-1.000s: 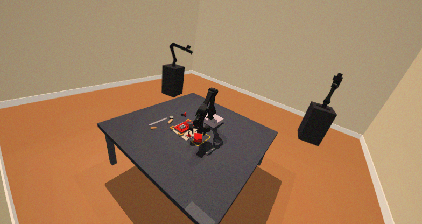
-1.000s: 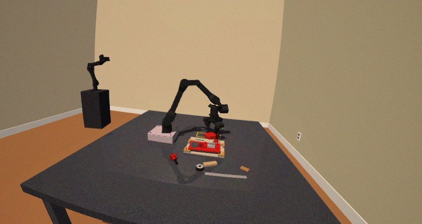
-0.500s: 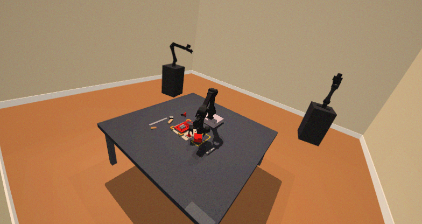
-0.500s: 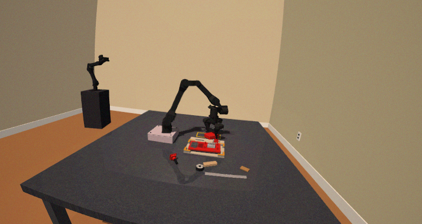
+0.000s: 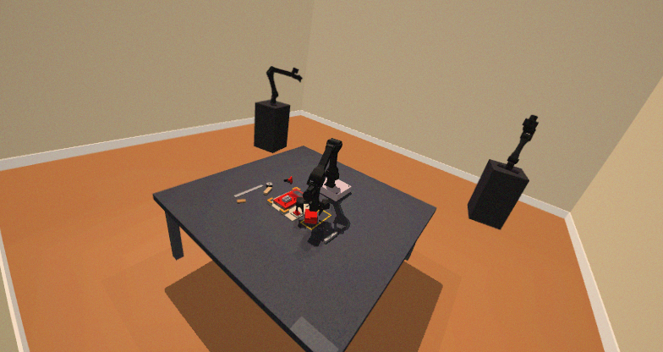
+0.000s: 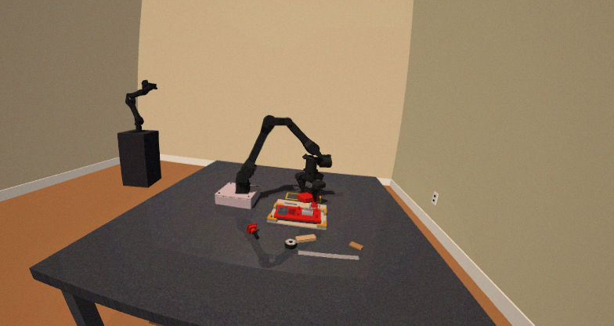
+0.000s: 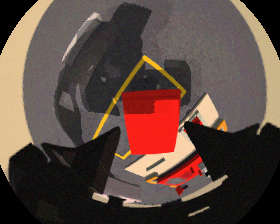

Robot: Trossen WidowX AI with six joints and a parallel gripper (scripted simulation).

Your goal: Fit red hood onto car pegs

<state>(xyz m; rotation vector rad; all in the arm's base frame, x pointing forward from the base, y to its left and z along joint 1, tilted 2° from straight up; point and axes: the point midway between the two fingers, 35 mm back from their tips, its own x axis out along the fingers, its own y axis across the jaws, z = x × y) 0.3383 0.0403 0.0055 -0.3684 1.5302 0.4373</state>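
The red hood is 1 cm below my gripper tip. Also, from my gripper tip: grey engine block (19 cm to the right, 4 cm behind); then dark ring (39 cm to the right, 13 cm behind, 2 cm below).
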